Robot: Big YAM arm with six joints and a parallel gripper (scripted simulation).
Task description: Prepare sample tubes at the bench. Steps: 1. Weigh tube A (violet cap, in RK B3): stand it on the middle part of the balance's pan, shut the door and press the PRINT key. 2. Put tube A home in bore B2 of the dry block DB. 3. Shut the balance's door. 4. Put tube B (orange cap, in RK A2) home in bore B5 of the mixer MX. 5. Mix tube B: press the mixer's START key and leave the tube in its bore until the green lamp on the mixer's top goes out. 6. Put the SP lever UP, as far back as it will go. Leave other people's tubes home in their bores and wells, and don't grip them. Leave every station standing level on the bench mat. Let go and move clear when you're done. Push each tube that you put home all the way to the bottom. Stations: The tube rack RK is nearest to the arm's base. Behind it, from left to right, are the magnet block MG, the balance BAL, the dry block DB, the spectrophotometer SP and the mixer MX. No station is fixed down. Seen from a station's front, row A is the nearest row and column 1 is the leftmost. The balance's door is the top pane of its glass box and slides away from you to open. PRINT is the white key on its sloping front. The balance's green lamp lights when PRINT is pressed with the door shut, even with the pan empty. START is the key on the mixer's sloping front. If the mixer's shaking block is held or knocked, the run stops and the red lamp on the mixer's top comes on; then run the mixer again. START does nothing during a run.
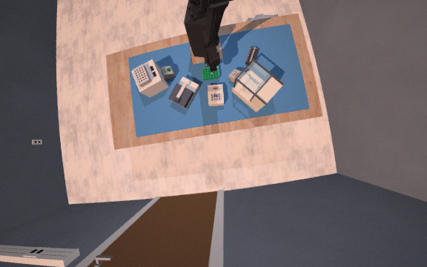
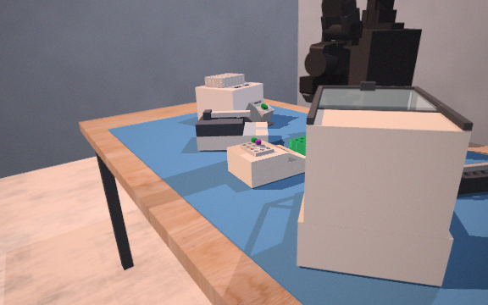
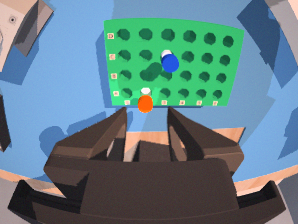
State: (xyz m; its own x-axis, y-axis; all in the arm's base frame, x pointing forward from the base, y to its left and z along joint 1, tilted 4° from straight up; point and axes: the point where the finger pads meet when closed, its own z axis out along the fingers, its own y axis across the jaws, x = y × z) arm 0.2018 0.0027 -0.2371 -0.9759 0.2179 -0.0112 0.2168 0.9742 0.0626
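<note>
Now: hand 4 cm above the orange-capped tube. Also, from my hand: dry block: 21 cm ahead, 6 cm to the right, 4 cm below; then rack: 2 cm ahead, 3 cm to the right, 5 cm below; then blue-capped tube: 4 cm ahead, 3 cm to the right, 4 cm below.
</note>
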